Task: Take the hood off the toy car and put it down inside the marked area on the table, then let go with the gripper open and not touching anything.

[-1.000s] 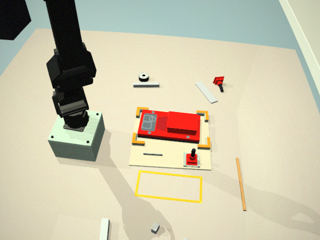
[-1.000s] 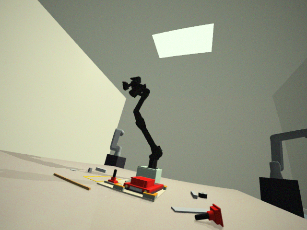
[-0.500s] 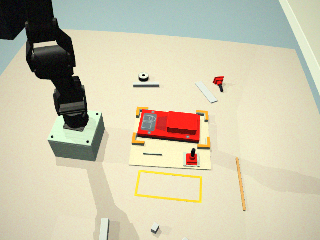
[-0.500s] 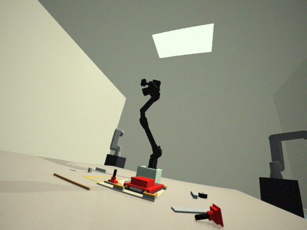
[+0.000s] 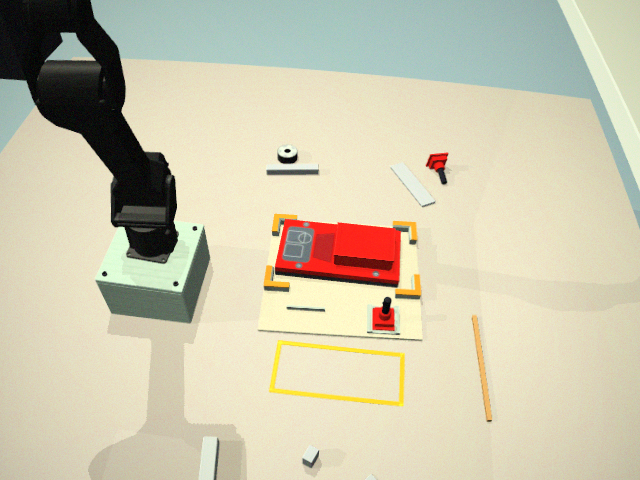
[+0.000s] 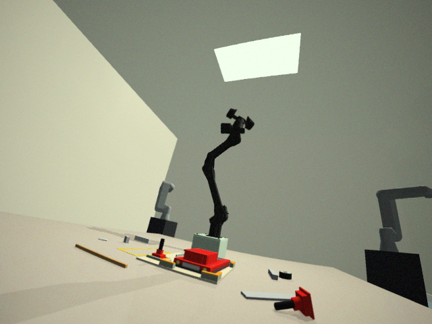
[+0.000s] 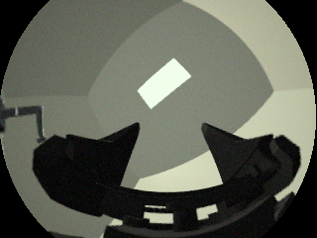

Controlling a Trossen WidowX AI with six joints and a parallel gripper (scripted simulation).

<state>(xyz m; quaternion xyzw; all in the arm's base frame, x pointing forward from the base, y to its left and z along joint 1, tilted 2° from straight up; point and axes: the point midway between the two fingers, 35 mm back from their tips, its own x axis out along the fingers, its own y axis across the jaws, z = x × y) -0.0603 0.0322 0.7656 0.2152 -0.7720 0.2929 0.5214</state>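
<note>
The hood lies 84 cm below my gripper tip, 36 cm ahead of it and 5 cm to the left of it.
</note>
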